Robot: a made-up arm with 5 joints. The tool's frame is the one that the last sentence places.
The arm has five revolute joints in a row. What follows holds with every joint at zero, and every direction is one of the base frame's. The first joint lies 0.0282 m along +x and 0.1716 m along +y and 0.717 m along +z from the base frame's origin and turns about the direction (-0.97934, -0.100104, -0.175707). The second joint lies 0.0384 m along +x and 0.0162 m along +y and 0.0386 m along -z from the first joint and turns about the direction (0.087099, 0.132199, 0.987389). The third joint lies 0.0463 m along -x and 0.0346 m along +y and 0.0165 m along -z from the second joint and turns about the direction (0.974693, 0.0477, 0.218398). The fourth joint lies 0.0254 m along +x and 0.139 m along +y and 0.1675 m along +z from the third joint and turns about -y. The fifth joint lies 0.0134 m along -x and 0.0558 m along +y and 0.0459 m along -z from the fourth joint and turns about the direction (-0.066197, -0.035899, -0.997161). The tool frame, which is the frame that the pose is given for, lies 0.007 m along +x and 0.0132 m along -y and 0.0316 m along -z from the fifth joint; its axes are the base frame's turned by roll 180, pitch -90 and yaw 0 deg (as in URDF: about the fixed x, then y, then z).
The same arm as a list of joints. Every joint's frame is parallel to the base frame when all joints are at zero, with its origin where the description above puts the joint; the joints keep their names.
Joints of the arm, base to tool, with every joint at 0 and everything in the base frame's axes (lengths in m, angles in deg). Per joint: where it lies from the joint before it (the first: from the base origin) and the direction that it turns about. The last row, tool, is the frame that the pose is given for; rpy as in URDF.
joint 1: axis -0.97934 -0.100104 -0.175707 origin 0.0282 0.1716 0.7170
joint 2: axis 0.087099 0.132199 0.987389 origin 0.0384 0.0162 -0.0386
joint 3: axis 0.974693 0.0477 0.218398 origin -0.0463 0.0346 -0.0165
joint 4: axis 0 -1 0 origin 0.0254 0.1390 0.1675
joint 5: axis -0.066197 -0.035899 -0.997161 origin -0.0134 0.0558 -0.0459
tool: origin 0.0070 -0.0132 -0.0316 rpy 180.00 -90.00 0.00

